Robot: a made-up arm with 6 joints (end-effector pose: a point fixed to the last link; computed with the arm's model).
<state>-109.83 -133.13 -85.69 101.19 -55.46 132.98</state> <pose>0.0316 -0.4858 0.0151 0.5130 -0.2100 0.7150 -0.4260</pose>
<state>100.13 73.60 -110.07 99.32 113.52 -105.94</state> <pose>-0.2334 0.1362 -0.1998 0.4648 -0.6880 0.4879 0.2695</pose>
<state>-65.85 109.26 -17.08 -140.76 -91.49 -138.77</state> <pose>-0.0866 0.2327 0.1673 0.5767 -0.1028 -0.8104 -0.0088</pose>
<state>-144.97 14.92 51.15 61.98 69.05 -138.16</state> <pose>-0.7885 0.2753 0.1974 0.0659 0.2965 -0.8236 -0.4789</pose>
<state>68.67 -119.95 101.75 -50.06 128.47 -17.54</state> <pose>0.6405 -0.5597 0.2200 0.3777 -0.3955 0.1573 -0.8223</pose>
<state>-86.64 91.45 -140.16 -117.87 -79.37 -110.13</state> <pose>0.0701 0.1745 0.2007 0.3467 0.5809 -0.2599 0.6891</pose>
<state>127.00 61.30 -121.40 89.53 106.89 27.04</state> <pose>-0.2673 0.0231 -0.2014 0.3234 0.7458 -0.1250 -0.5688</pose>
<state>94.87 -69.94 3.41 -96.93 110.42 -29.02</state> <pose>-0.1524 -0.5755 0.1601 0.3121 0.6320 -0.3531 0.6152</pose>
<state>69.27 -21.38 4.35 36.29 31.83 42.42</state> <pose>0.2697 -0.3516 0.5752 0.7843 -0.4068 -0.1613 -0.4397</pose>
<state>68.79 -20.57 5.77 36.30 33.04 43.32</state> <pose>0.2867 -0.3540 0.5661 0.7921 -0.4141 -0.1520 -0.4220</pose>
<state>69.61 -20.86 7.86 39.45 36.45 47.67</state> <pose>0.2857 -0.3530 0.5484 0.7727 -0.4606 -0.1464 -0.4115</pose>
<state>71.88 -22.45 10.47 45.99 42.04 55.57</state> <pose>0.2638 -0.3516 0.5193 0.7152 -0.5461 -0.1429 -0.4120</pose>
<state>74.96 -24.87 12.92 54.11 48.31 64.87</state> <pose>0.2300 -0.3545 0.4830 0.6253 -0.6420 -0.1349 -0.4227</pose>
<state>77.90 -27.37 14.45 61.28 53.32 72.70</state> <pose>0.1957 -0.3607 0.4520 0.5302 -0.7155 -0.1207 -0.4385</pose>
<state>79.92 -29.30 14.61 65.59 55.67 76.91</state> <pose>0.1694 -0.3636 0.4378 0.4647 -0.7511 -0.1085 -0.4563</pose>
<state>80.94 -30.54 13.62 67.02 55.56 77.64</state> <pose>0.1522 -0.3602 0.4395 0.4371 -0.7565 -0.1044 -0.4751</pose>
